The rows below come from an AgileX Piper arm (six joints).
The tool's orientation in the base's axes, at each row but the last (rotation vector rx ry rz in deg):
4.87, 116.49, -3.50
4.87, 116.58, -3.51
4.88, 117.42, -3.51
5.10, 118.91, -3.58
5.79, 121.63, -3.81
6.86, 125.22, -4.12
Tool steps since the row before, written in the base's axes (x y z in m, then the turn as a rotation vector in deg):
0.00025, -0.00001, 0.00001, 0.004, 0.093, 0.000
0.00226, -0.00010, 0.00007, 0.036, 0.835, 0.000
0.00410, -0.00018, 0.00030, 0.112, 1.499, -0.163
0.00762, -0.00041, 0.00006, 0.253, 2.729, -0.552
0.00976, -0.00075, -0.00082, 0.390, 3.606, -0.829
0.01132, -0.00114, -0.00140, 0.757, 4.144, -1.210
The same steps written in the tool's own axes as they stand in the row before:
-0.00012, 0.00001, 0.00022, 0.001, 0.093, -0.004
-0.00108, 0.00010, 0.00199, 0.012, 0.835, -0.035
-0.00216, 0.00018, 0.00350, 0.144, 1.504, 0.054
-0.00375, 0.00028, 0.00664, 0.462, 2.745, 0.264
-0.00445, 0.00023, 0.00875, 0.666, 3.633, 0.448
-0.00544, 0.00016, 0.01009, 0.798, 4.212, 0.914

